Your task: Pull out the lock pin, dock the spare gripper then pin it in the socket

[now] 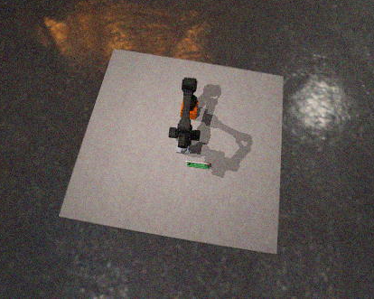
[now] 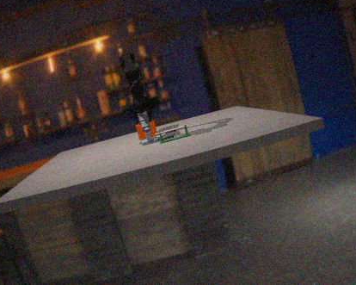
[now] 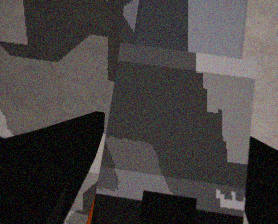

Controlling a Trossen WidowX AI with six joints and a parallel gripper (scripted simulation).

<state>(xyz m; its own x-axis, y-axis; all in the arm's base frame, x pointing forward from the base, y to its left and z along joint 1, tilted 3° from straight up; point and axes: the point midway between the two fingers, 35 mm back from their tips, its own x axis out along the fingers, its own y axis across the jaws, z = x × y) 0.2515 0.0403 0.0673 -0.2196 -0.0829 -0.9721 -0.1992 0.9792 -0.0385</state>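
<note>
Right now the spare gripper is 10 mm ahead of my gripper tip and 10 mm above it. Round my gripper tip: green pin cradle 110 mm ahead, 140 mm to the left, 80 mm below; then mount 30 mm ahead, 10 mm to the left, 50 mm below.
</note>
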